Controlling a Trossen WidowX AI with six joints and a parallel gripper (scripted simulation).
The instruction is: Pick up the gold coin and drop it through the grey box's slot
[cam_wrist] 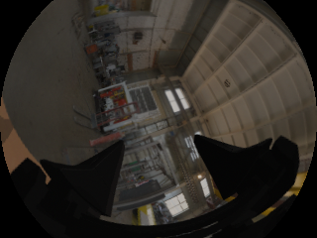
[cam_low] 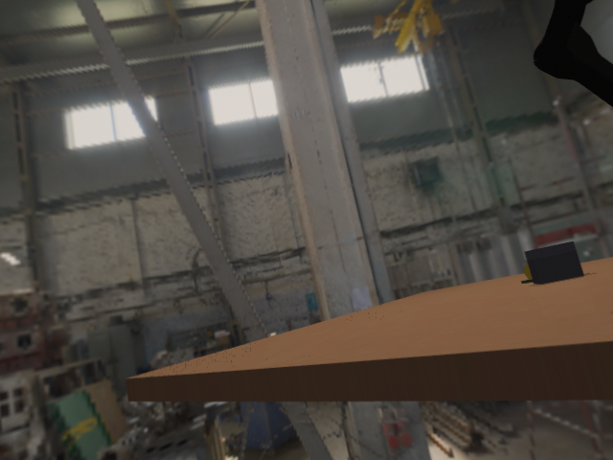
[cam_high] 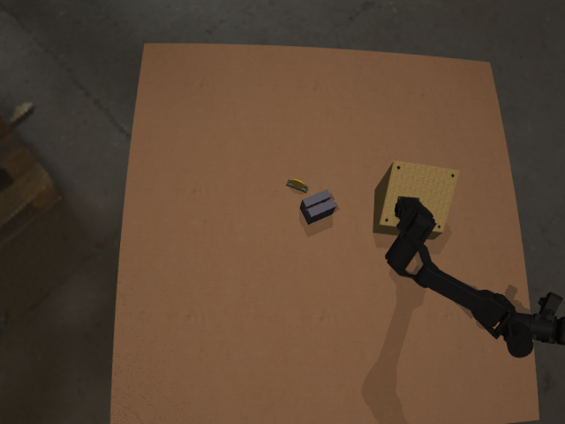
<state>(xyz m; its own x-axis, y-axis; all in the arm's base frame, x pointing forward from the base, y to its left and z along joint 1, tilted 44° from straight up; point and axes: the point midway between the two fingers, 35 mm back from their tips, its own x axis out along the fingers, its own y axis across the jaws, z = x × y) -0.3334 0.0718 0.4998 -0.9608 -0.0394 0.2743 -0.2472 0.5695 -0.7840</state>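
My gripper tip is 67 cm short of the coin, 49 cm to the left of it and 44 cm above it.
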